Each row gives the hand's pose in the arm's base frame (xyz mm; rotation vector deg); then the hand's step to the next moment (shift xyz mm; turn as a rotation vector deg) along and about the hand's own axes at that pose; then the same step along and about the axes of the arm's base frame.
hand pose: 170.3 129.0 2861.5 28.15 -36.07 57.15
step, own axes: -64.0 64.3 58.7 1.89 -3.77 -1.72
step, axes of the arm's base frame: -97.1 -47.2 4.6 4.51 0.52 -0.30
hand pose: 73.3 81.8 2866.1 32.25 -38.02 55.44
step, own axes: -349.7 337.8 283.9 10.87 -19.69 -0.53
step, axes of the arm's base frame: -510.4 -237.0 -16.8 21.82 -2.60 4.82
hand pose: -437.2 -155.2 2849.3 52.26 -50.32 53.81
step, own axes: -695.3 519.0 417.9 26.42 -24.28 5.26
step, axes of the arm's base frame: -795.5 -411.0 -354.5 29.97 -5.06 19.78
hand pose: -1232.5 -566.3 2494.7 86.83 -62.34 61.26
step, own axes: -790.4 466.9 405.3 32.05 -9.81 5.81
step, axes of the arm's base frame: -578.5 -360.1 -736.6 17.27 -8.56 28.03
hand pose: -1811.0 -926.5 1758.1 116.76 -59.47 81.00
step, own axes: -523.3 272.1 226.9 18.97 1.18 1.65
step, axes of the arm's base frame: -180.8 -160.0 -584.0 3.68 -8.09 16.88
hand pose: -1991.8 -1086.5 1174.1 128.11 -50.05 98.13
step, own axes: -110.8 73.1 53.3 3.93 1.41 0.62
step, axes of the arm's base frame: -14.7 -48.0 -134.0 0.34 -2.75 3.18
